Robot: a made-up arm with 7 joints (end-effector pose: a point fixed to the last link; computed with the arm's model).
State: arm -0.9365 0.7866 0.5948 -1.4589 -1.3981 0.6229 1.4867
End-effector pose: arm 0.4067 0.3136 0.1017 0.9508 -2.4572 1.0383
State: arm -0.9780 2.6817 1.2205 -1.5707 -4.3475 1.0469 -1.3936
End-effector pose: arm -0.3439 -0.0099 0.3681 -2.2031 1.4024 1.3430
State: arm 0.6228 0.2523 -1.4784 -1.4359 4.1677 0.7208 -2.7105
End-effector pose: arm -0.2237 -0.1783 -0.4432 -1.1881 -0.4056 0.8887
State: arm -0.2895 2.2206 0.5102 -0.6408 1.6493 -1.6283 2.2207
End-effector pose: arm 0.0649 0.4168 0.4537 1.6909 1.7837 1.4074
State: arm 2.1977 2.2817 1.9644 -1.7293 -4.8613 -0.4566 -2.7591
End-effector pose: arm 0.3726 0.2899 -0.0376 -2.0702 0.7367 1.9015
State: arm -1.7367 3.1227 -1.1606 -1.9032 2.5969 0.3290 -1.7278
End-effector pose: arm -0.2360 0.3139 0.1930 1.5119 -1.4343 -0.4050
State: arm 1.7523 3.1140 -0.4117 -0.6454 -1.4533 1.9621 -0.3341
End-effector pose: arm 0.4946 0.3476 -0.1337 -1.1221 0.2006 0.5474
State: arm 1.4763 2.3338 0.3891 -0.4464 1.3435 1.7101 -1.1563
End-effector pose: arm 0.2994 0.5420 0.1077 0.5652 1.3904 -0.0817
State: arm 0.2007 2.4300 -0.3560 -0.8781 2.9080 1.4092 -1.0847
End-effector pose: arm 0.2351 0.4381 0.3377 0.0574 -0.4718 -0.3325
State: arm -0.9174 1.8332 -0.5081 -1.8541 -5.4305 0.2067 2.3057
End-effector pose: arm 0.2830 0.2816 0.2032 -1.2266 -1.3121 0.6851
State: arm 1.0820 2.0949 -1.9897 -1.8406 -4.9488 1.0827 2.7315
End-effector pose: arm -0.2254 0.3631 0.1436 -2.8493 -0.6534 -0.9410
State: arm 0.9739 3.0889 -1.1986 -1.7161 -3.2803 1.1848 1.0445
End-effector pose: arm 0.2621 0.3525 0.1840 1.2277 0.3382 2.2026
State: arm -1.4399 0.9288 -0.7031 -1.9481 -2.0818 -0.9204 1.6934
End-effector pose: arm 0.3950 -0.0295 0.1617 1.1727 -1.4376 -2.3967
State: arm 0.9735 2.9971 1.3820 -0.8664 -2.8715 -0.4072 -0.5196
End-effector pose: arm 0.5135 -0.0209 0.3138 -0.8484 -1.8057 0.4405
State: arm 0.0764 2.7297 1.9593 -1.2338 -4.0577 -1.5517 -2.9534
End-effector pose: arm -0.0586 -0.0258 0.5551 -1.6576 1.9329 -1.6779
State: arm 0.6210 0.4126 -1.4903 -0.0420 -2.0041 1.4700 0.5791
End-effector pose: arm -0.3644 0.1901 -0.4764 1.0924 -0.2895 -2.7154
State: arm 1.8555 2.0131 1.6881 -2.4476 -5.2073 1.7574 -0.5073
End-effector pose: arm 0.2357 0.2012 0.0284 0.7254 0.4528 -1.4067
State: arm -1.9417 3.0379 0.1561 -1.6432 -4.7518 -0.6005 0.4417
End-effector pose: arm -0.4544 0.0830 0.1646 -0.7238 1.8854 0.8962
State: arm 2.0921 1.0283 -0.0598 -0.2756 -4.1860 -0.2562 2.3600
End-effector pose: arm -0.4656 0.3067 0.2971 -1.4048 2.0959 -1.5777
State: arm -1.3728 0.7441 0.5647 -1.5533 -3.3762 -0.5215 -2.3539
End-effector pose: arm 0.3700 0.2254 0.2633 -0.2068 -2.6829 0.7228
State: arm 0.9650 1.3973 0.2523 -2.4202 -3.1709 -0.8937 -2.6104
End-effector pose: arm 0.0714 0.2830 -0.1258 0.7107 -0.6751 -0.5781
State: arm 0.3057 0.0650 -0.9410 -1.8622 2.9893 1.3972 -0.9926
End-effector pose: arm 0.0782 -0.1926 -0.3950 -3.0531 -0.2693 0.1508
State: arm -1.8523 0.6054 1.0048 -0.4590 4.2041 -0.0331 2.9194
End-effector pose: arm 0.5282 0.1659 0.2966 -1.4578 -2.0713 1.0860
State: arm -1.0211 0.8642 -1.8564 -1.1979 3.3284 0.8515 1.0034
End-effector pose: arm 0.4381 0.1513 -0.3210 -0.7549 0.9916 1.5900
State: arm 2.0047 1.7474 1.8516 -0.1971 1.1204 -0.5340 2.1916
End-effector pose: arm -0.0375 0.5793 0.2494 -0.3001 -2.6610 1.0301
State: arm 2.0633 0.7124 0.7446 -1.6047 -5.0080 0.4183 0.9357
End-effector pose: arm -0.3745 0.3186 0.0765 0.9000 -0.3215 1.7440
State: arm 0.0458 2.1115 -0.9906 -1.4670 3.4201 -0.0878 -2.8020
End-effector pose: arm 0.1467 0.5008 0.0196 0.9047 -0.1370 -0.9853
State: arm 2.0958 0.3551 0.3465 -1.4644 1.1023 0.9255 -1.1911
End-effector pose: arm -0.5134 0.0942 0.0269 -0.1775 0.9305 0.3406
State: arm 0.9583 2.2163 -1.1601 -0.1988 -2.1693 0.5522 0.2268
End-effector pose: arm 0.1198 0.5623 0.2619 0.5106 -1.4882 1.4706
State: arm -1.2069 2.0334 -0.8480 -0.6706 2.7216 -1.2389 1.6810
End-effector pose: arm 0.0958 0.5391 0.2857 1.2416 1.6273 -0.1053
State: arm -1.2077 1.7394 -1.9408 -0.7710 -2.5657 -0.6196 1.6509
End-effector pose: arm 0.2361 0.5620 0.0307 1.0910 1.2658 -1.5294
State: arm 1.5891 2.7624 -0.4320 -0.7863 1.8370 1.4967 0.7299
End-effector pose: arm 0.3739 0.4804 -0.0193 1.9584 0.6924 0.7744
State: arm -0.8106 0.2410 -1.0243 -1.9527 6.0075 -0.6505 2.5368
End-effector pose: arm 0.3144 -0.2206 -0.1863 -2.1903 0.1983 -0.7171
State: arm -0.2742 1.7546 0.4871 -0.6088 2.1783 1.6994 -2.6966
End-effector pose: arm 0.1409 0.5643 0.2185 0.8017 -1.1211 -1.8573
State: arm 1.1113 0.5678 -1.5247 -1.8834 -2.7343 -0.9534 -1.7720
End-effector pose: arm -0.3468 -0.1251 -0.2435 -0.4194 1.2491 0.6044
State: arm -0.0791 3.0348 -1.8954 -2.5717 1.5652 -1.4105 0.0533
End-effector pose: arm -0.0706 0.2097 0.1734 0.5389 -1.3576 -0.0289
